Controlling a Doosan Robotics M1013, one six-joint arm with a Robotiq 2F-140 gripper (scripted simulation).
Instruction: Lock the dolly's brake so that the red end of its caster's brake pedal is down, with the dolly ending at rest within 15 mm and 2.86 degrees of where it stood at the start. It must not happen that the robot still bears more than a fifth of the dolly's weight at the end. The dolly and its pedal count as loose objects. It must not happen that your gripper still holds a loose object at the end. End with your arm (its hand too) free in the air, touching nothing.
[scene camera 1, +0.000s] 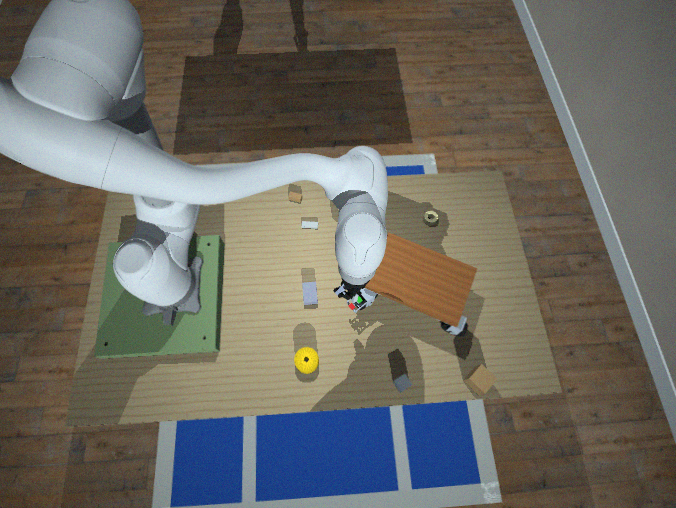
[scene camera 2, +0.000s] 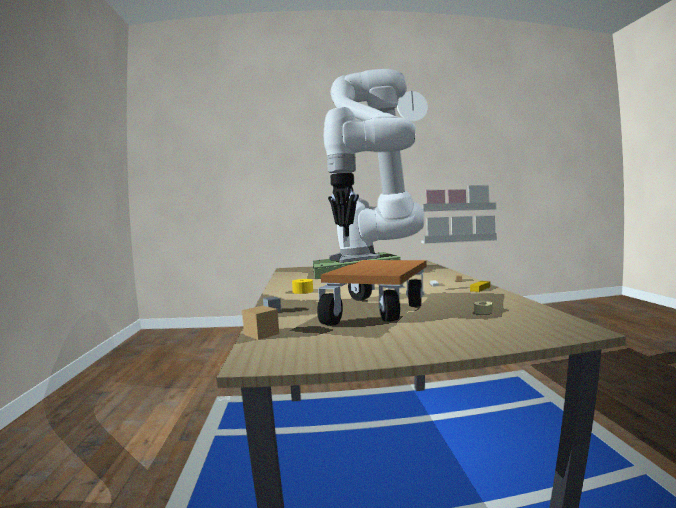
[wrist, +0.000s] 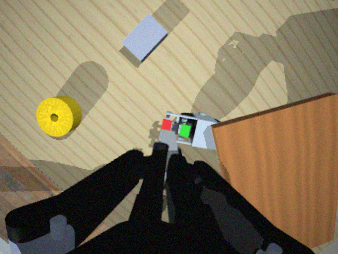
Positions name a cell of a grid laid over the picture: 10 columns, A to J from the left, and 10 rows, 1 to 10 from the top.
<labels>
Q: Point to my gripper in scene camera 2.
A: At F5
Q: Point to my gripper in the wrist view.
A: At E6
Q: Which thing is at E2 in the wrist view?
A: A pale lilac block.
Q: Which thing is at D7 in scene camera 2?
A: A tan cube.
</labels>
